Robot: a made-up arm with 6 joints.
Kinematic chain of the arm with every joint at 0, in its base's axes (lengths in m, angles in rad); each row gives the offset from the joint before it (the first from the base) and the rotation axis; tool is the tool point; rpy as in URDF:
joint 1: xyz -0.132 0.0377 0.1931 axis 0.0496 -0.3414 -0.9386
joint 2: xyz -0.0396 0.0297 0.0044 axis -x
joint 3: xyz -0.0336 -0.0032 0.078 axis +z
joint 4: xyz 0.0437 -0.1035 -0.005 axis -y
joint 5: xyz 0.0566 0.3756 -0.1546 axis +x
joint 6: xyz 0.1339 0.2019 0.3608 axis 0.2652 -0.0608 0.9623
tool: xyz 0.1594 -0.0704 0.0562 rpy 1.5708 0 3.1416
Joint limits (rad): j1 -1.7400..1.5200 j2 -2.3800..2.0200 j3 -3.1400..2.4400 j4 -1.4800..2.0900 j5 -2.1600..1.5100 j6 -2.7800..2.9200
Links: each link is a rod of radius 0.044 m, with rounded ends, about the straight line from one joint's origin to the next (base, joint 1, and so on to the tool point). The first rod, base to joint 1, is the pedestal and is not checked.
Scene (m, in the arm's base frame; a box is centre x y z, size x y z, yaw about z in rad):
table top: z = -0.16
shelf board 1: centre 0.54 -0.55 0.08 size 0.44 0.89 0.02 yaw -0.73
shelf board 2: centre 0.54 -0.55 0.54 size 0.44 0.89 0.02 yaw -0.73
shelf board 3: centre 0.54 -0.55 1 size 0.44 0.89 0.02 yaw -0.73
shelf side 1: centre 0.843 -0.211 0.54 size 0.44 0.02 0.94 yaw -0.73
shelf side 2: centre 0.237 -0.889 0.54 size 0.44 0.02 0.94 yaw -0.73
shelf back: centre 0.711 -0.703 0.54 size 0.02 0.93 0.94 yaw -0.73
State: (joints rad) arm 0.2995 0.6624 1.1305 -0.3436 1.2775 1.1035
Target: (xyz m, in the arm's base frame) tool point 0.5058 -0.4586 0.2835
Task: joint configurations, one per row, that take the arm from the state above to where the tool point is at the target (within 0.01 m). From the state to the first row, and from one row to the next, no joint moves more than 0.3 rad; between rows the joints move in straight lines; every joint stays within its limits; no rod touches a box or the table.
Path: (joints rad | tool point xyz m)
1: 0.0777 0.3993 1.3304 -0.1223 1.2148 1.2390 | -0.0494 0.5306 0.3460
2: -0.1441 0.1363 1.5303 0.0991 1.1521 1.3744 | -0.2261 0.4272 0.5699
3: -0.3659 -0.1268 1.7302 0.3204 1.0894 1.5099 | -0.2528 0.1681 0.7235
4: -0.5877 -0.3899 1.9300 0.5418 1.0268 1.6454 | -0.1095 -0.1054 0.7263
5: -0.8096 -0.6529 2.1299 0.7631 0.9641 1.7808 | 0.1130 -0.2621 0.5607
6: -1.0314 -0.9160 2.3298 0.9845 0.9014 1.9163 | 0.2758 -0.2528 0.2835
7: -1.1881 -0.8678 2.3574 0.9100 0.6627 1.8364 | 0.3334 -0.3176 0.2779
8: -1.3449 -0.8197 2.3849 0.8356 0.4241 1.7566 | 0.3921 -0.3745 0.2807
9: -1.5017 -0.7716 2.4125 0.7612 0.1855 1.6767 | 0.4503 -0.4217 0.2849
10: -1.6585 -0.7234 2.4400 0.6867 -0.0531 1.5969 | 0.5058 -0.4586 0.2835

